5 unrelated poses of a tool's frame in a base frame.
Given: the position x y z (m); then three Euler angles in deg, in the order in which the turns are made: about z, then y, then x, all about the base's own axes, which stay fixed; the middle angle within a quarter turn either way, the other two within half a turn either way.
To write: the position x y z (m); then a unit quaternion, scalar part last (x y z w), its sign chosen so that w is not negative. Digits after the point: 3 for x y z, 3 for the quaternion.
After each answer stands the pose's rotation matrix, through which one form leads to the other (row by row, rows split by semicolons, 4 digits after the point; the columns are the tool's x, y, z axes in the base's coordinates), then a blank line. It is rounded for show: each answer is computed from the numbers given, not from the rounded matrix.
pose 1, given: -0.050 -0.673 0.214 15.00 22.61 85.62
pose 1, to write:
-0.050 -0.673 0.214 0.679 0.056 0.226 0.696
0.8917 -0.2389 0.3845; 0.3900 -0.0254 -0.9204; 0.2297 0.9707 0.0705

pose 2, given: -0.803 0.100 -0.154 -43.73 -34.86 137.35
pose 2, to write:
-0.803 0.100 -0.154 0.865 0.230 -0.388 0.218
0.5929 0.5672 -0.5716; 0.2286 -0.7992 -0.5559; -0.7721 0.1990 -0.6035

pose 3, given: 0.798 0.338 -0.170 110.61 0.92 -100.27
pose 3, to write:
0.798 0.338 -0.170 -0.433 0.634 0.523 0.370
-0.3520 -0.9359 0.0161; -0.1613 0.0775 0.9839; -0.9220 0.3437 -0.1783

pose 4, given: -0.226 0.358 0.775 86.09 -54.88 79.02
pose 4, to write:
-0.226 0.358 0.775 0.170 -0.645 0.253 0.701
0.0392 -0.5740 -0.8179; 0.1353 0.8141 -0.5648; 0.9900 -0.0885 0.1096

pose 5, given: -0.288 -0.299 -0.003 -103.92 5.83 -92.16
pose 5, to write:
-0.288 -0.299 -0.003 -0.471 -0.545 -0.568 0.398
-0.2393 0.9656 0.1016; 0.0610 -0.0895 0.9941; 0.9690 0.2441 -0.0375

